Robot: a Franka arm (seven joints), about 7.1 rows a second.
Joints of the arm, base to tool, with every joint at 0 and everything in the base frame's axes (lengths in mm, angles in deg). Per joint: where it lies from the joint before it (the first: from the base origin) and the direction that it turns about. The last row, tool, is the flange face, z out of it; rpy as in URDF.
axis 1: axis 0 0 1 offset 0.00 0.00 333.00
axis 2: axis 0 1 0 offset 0.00 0.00 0.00
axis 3: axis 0 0 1 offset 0.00 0.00 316.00
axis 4: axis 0 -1 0 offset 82.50 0.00 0.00
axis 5: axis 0 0 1 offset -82.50 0.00 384.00
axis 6: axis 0 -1 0 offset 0.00 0.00 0.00
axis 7: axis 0 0 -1 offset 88.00 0.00 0.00
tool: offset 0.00 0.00 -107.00 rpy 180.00 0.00 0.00
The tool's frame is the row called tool.
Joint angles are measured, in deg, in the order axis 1, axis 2, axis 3, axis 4, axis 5, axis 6, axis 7. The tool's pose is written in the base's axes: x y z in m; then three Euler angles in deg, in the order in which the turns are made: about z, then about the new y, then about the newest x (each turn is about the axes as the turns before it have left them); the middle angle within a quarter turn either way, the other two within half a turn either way. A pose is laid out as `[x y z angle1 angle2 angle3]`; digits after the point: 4 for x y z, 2 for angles.
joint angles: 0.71, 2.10, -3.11, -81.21, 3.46, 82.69, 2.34
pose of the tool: [0.5524 -0.0154 0.6647 -4.30 0.74 -176.70]
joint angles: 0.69, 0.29, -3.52, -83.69, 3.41, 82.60, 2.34
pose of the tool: [0.5424 -0.0197 0.6620 -4.73 1.50 -176.68]
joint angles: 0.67, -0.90, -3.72, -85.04, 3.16, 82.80, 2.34
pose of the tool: [0.5361 -0.0224 0.6627 -4.99 1.46 -176.85]
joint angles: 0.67, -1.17, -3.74, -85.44, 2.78, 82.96, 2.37
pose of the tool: [0.5349 -0.0234 0.6622 -5.09 1.42 -177.21]
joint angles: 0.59, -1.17, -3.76, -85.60, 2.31, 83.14, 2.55
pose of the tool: [0.5352 -0.0254 0.6611 -5.44 1.39 -177.68]
